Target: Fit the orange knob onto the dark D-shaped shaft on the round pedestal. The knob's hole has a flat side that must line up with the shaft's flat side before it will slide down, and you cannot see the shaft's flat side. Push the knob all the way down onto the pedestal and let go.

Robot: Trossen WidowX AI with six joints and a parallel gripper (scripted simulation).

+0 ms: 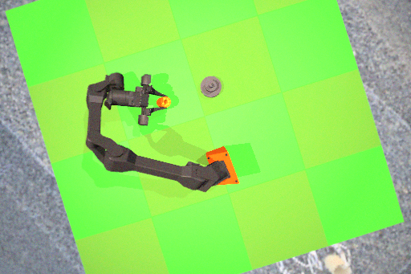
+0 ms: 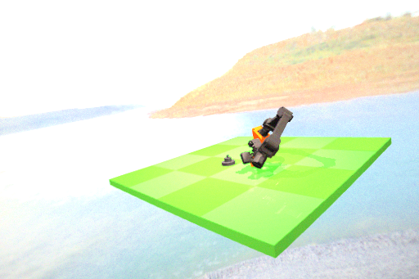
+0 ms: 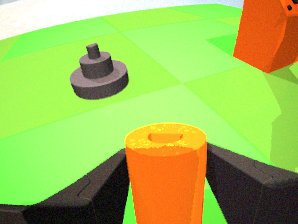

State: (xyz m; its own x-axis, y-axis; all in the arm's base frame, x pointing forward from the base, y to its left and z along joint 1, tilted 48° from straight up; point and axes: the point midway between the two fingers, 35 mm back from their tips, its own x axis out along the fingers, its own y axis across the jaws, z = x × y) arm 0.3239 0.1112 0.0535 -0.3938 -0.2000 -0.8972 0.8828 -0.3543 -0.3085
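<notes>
My gripper tip is now 1 cm short of the orange knob, 1 cm to the right of it and 1 cm above it. The rest, counted from my gripper tip: round grey pedestal 1 cm behind, 18 cm to the right, 2 cm below.
</notes>
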